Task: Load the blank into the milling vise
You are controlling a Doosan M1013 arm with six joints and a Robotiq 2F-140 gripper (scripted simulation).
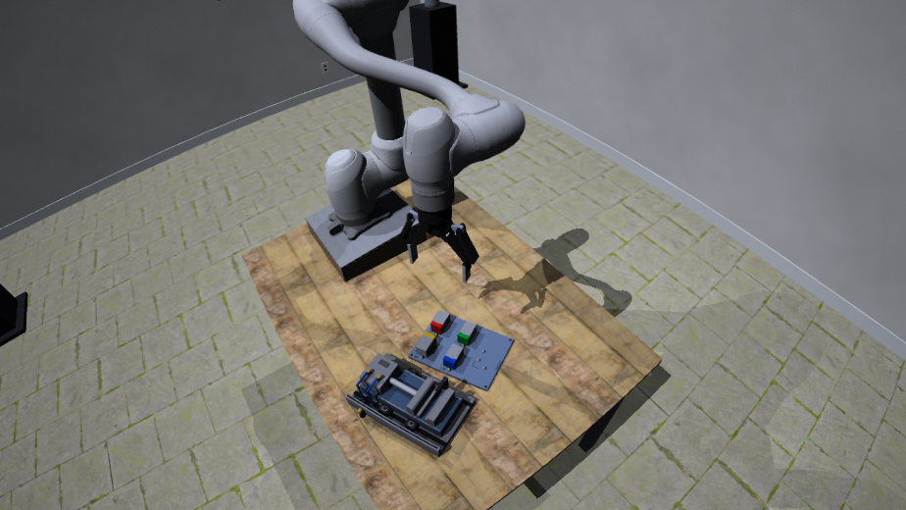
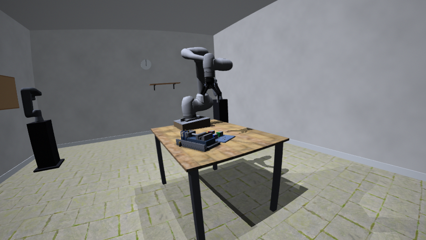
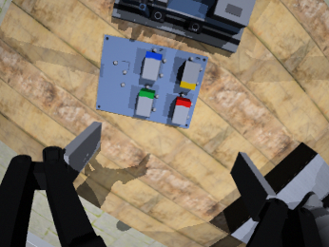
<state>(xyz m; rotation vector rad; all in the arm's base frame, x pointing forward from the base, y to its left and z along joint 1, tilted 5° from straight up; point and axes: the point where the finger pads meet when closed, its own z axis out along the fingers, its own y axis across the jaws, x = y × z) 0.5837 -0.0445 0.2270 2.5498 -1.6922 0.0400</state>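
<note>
My hand is 5 cm past the red-ended blank, 2 cm to the right of it and 29 cm above it. Round my hand: yellow-ended blank 1 cm behind, 6 cm to the right, 29 cm below; blue-ended blank 7 cm ahead, 3 cm to the right, 29 cm below; work stop rod 15 cm ahead, 14 cm to the right, 23 cm below.
</note>
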